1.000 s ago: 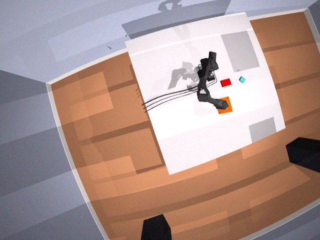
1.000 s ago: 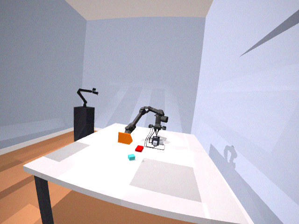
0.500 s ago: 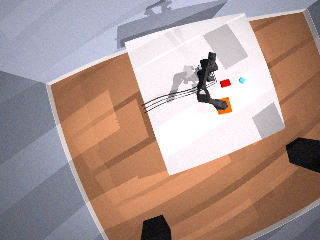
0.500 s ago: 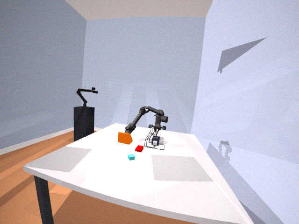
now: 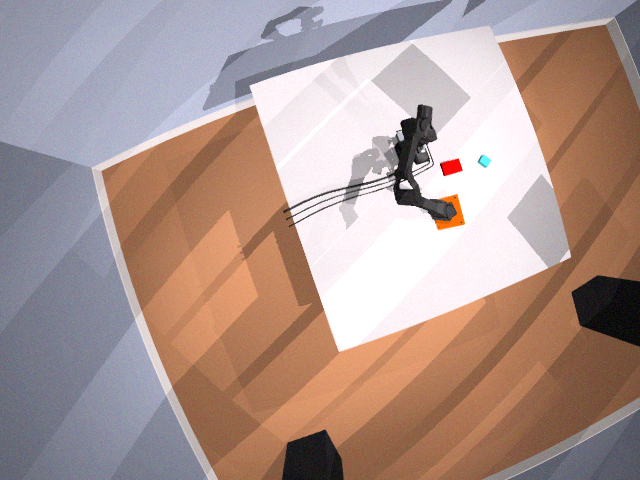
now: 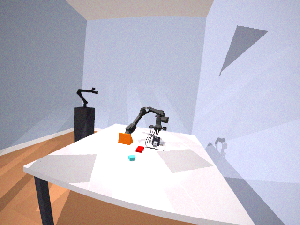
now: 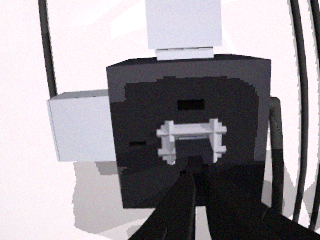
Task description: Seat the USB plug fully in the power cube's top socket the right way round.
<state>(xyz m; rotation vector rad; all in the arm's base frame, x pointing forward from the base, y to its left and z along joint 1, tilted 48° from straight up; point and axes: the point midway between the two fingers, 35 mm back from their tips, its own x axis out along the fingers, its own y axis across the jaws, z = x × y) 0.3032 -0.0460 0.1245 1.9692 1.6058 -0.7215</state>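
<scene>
The dark usb plug is 10 mm below my gripper tip. Also, from my gripper tip: red block (180 mm to the right, 150 mm behind, 90 mm below); cyan block (360 mm to the right, 180 mm behind, 90 mm below).
</scene>
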